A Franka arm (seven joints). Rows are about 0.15 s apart.
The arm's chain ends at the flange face. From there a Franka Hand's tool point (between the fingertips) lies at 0.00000 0.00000 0.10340 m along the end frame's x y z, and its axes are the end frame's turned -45 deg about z.
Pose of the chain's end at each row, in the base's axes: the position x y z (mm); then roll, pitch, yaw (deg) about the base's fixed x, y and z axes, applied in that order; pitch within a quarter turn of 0, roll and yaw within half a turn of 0:
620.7 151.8 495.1 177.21 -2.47 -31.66
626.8 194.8 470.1 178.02 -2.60 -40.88
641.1 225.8 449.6 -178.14 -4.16 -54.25
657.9 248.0 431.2 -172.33 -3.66 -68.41
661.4 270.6 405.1 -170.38 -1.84 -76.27
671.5 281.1 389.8 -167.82 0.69 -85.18
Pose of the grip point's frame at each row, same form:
621.8 145.2 391.9 176.28 0.22 13.27
628.0 189.0 366.9 176.76 -0.44 4.09
648.2 221.7 346.5 178.37 -4.25 -9.12
673.1 247.0 328.9 -177.16 -8.01 -23.36
679.0 271.5 303.2 -174.47 -8.09 -31.51
693.1 284.1 288.7 -170.84 -8.09 -40.90

